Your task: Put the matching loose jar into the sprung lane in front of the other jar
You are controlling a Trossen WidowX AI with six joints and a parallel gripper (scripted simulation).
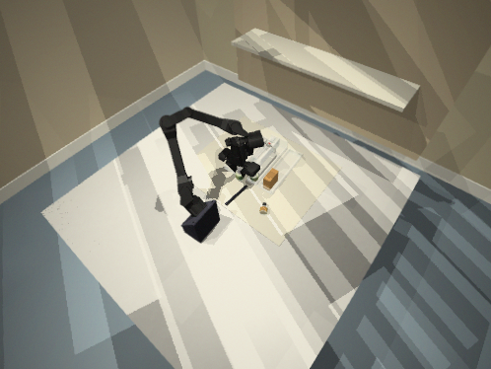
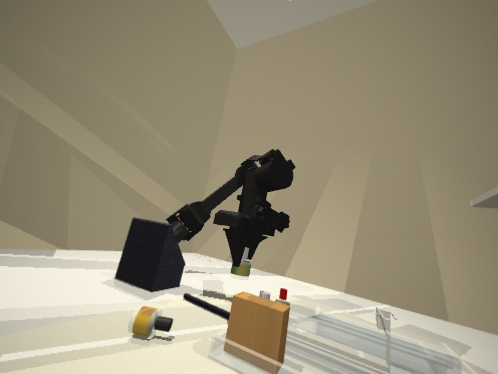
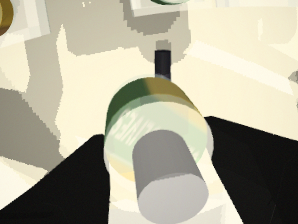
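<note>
The brown block lies 10 cm to the right of my gripper tip, 10 cm ahead of it and 6 cm below it. From my gripper tip the other things lie so: black rod 9 cm below, 5 cm behind, 1 cm to the right.
</note>
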